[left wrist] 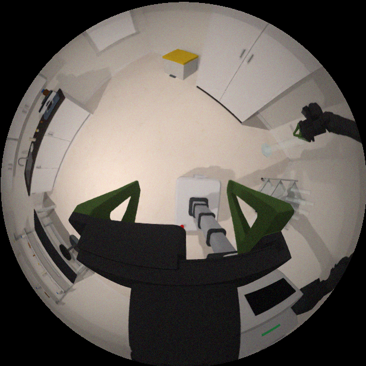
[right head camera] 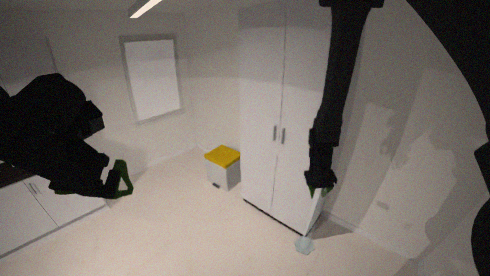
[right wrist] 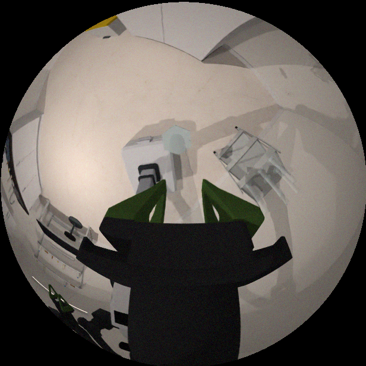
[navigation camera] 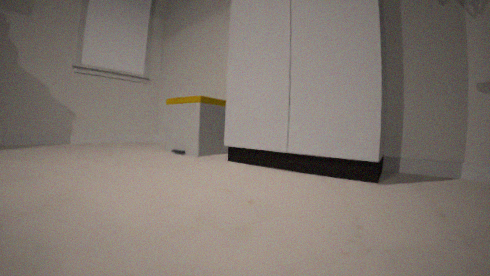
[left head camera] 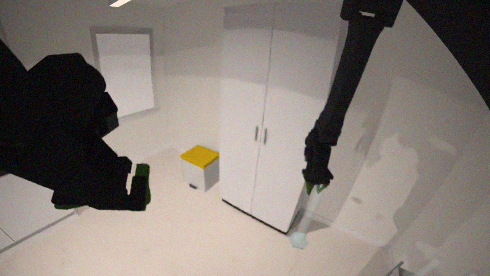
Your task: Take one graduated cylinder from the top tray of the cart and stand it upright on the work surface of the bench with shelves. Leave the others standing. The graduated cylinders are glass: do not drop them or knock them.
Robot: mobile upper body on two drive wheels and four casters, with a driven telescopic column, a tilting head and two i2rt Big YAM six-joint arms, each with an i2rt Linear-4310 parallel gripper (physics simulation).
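Frame: origin at the left arm's base, x ahead, y left, z up, level; metres.
Seen in the pictures: left gripper, between the fingertips: [right head camera: 113, 189] [left head camera: 124, 198]; right gripper, between the fingertips: [right head camera: 316, 197] [left head camera: 312, 193].
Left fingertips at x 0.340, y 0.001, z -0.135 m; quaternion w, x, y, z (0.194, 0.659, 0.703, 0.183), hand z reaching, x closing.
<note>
A point is followed by its place in that frame.
A clear graduated cylinder [left head camera: 299, 240] @[x 0.524, y -0.513, z -0.608 m] [right head camera: 304, 245] @[x 0.523, y -0.513, z -0.608 m] [left wrist: 267, 149] [right wrist: 177, 140] hangs base down, slightly tilted in the head views, from my right gripper [left head camera: 316, 189] @[x 0.577, y -0.521, z -0.366 m] [right head camera: 320, 192] @[x 0.577, y -0.521, z -0.366 m] [left wrist: 295, 135] [right wrist: 183, 184], which is shut on its upper part. My left gripper [left wrist: 183, 185] is wide open and empty, at the left in both head views. Other cylinders [left wrist: 300, 202] [right wrist: 275, 172] stand on the cart [left wrist: 280, 180] [right wrist: 257, 140], apart from the held one. A bench with shelves and a black top [left wrist: 54, 250] [right wrist: 57, 240] shows at the lower left of the wrist views.
A tall white cabinet [left head camera: 245, 100] @[x 1.575, y -0.364, z -0.286 m] [right head camera: 260, 100] @[x 1.591, y -0.345, z -0.293 m] [navigation camera: 330, 75] @[x 1.318, y -0.669, z -1.157 m] stands ahead, beside a bin with a yellow lid [left head camera: 200, 156] @[x 2.146, y 0.099, z -1.204 m] [right head camera: 222, 155] @[x 2.162, y 0.116, z -1.203 m] [navigation camera: 182, 100] @[x 2.046, y 0.204, z -1.230 m]. A sink counter [left wrist: 42, 145] lies along the left wall. A dark stool [left wrist: 66, 251] [right wrist: 72, 227] stands at the shelved bench.
</note>
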